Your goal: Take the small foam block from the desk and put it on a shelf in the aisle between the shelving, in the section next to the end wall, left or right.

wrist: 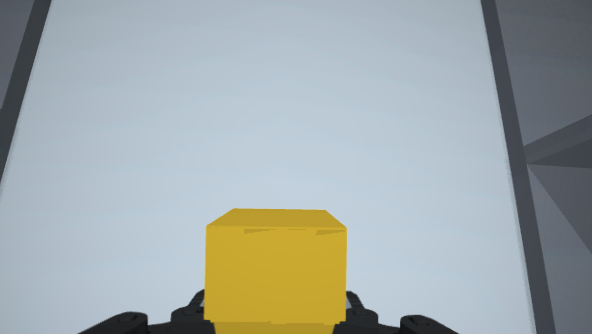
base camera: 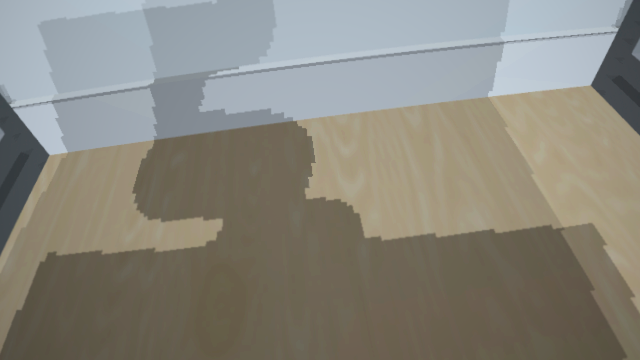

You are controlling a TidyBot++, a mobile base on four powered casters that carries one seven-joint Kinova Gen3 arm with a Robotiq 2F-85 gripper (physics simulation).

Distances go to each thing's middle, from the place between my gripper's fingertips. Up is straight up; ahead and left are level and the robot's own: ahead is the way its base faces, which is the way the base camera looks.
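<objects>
Yellow foam block (wrist: pixel 259 263): my gripper is 1 cm above it and 2 cm past it.
</objects>
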